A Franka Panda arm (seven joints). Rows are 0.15 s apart.
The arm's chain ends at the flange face. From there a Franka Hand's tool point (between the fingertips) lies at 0.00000 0.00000 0.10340 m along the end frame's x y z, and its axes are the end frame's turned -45 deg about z.
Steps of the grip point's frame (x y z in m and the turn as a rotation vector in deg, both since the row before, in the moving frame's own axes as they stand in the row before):
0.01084 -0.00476 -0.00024 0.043 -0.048 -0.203
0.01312 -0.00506 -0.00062 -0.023 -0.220 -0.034
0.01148 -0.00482 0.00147 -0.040 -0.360 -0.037
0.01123 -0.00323 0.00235 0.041 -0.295 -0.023
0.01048 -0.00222 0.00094 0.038 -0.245 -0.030
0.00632 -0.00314 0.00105 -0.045 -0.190 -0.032
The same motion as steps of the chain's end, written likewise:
0.00442 -0.01104 -0.00024 -0.004 -0.064 -0.203
0.00595 -0.01317 -0.00062 -0.172 -0.139 -0.034
0.00512 -0.01204 0.00147 -0.283 -0.226 -0.037
0.00609 -0.01055 0.00235 -0.180 -0.238 -0.023
0.00620 -0.00924 0.00094 -0.146 -0.200 -0.030
0.00243 -0.00699 0.00105 -0.166 -0.103 -0.032

